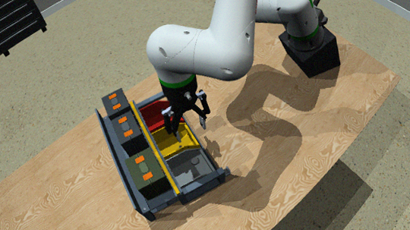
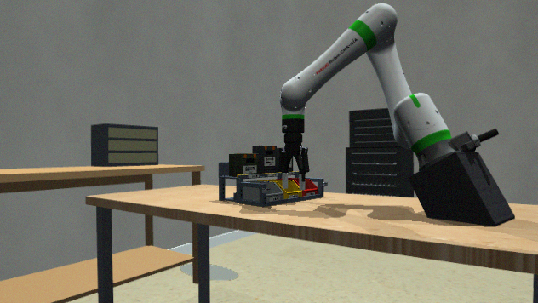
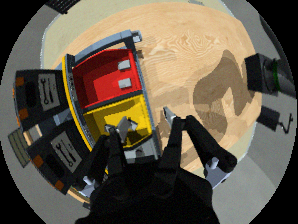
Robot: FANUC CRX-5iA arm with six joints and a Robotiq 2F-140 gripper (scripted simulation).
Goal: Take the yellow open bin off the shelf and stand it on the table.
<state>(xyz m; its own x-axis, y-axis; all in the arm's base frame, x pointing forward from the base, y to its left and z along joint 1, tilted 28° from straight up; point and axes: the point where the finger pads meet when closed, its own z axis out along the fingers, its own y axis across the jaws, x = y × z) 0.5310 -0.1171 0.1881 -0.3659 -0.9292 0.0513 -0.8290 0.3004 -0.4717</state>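
The yellow open bin lies 7 cm ahead of my hand, 3 cm to the right of it and 3 cm below it. The rest, counted from my hand: red bin (3 cm ahead, 13 cm to the right, 3 cm below); then yellow rail (12 cm ahead, 5 cm to the right, 3 cm above); then grey bin (12 cm ahead, 7 cm to the left, 3 cm below).
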